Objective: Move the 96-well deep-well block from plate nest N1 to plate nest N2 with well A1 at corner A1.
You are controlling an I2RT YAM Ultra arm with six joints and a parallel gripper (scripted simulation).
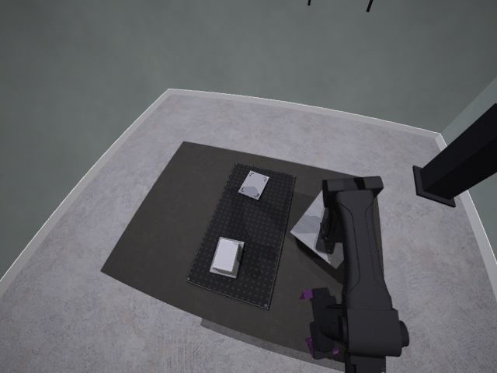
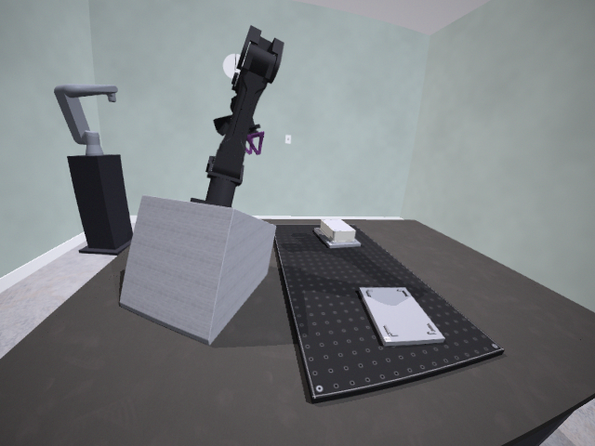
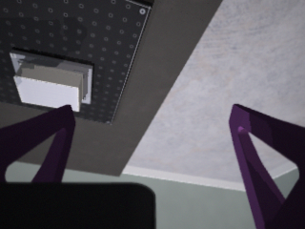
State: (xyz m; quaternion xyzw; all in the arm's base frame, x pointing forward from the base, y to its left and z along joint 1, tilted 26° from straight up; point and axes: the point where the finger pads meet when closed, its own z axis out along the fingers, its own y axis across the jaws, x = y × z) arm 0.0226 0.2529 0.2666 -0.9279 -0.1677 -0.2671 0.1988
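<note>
Right now my hand is 320 mm short of the white deep-well block, 100 mm to the left of it and 260 mm above it.
</note>
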